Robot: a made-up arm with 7 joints.
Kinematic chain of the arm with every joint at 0, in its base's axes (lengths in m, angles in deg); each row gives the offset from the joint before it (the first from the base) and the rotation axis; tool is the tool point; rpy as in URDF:
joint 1: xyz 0 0 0.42 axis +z
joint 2: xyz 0 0 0 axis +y
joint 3: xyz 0 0 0.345 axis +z
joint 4: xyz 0.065 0 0 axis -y
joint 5: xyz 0.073 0 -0.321 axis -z
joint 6: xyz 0 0 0 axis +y
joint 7: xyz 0.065 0 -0.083 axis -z
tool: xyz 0 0 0 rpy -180 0 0
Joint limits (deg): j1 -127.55..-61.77 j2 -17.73..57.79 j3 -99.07..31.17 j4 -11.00..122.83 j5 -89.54..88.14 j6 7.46..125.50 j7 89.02..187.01
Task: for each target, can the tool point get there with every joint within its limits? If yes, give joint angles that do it. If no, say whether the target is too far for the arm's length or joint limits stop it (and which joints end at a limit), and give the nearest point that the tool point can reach.
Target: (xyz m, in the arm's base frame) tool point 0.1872 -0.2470 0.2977
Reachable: yes | joints -77.56 27.10 16.65 32.36 57.72 62.14 164.37
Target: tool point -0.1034 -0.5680 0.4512
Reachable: yes | joints -70.87 35.29 -30.64 78.62 -66.54 65.27 153.97
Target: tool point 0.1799 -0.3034 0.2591
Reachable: yes | joints -72.95 32.94 13.17 36.56 28.44 32.81 118.47
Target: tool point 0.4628 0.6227 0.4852
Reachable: no: joint limits stop it (at a limit: joint 1, joint 2, joint 3, joint 6) | nearest point -0.1272 0.3394 0.5087 | short by 0.655 m
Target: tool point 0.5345 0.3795 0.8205
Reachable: no: joint limits stop it (at a limit: joint 1, joint 2, joint 3, joint 5, joint 6) | nearest point 0.3254 0.0129 0.8957 | short by 0.429 m
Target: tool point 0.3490 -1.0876 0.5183
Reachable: no: too far | nearest point 0.2302 -0.7174 0.4879 | short by 0.390 m
